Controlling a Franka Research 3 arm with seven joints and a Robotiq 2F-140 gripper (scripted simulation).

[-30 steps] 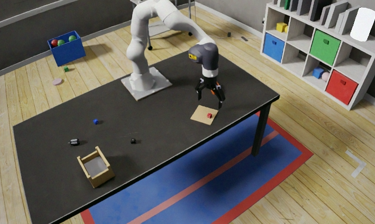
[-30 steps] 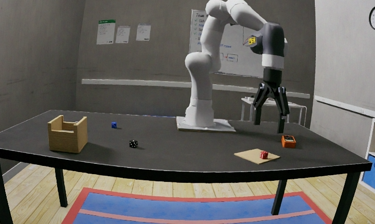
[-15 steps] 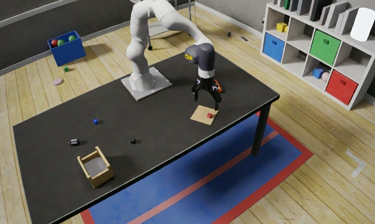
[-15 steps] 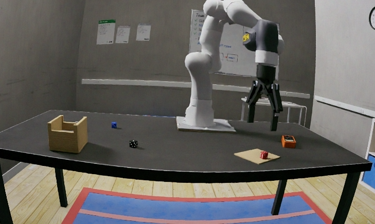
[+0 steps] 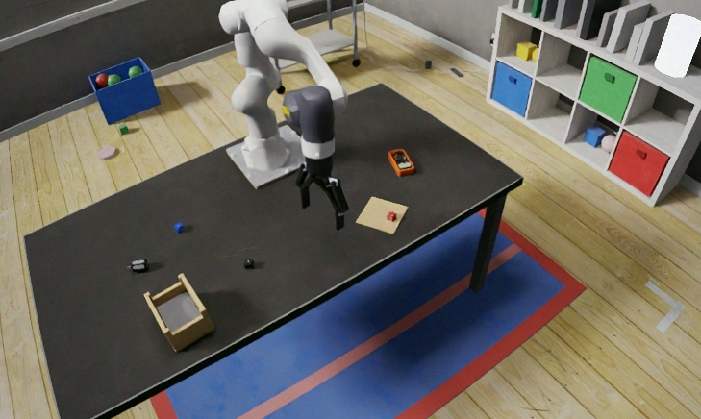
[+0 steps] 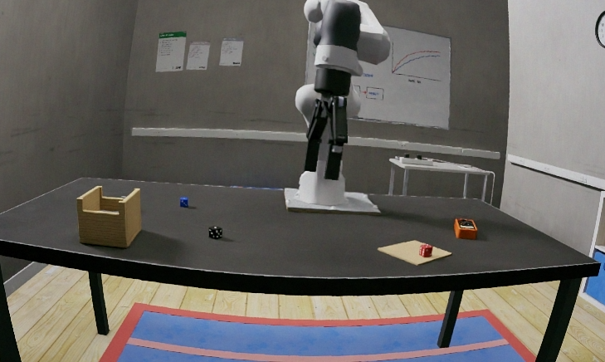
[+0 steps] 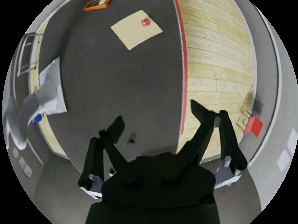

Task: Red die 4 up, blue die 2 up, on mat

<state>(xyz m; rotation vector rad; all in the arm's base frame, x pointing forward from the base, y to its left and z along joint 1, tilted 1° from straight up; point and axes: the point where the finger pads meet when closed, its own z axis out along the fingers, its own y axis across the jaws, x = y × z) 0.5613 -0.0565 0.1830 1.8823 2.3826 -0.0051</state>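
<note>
Right now the blue die is 40 cm behind my hand, 38 cm to the right of it and 18 cm below it. Round my hand: black die 10 cm behind, 23 cm to the right, 18 cm below; tan mat 6 cm behind, 26 cm to the left, 19 cm below; red die 2 cm behind, 27 cm to the left, 18 cm below.
</note>
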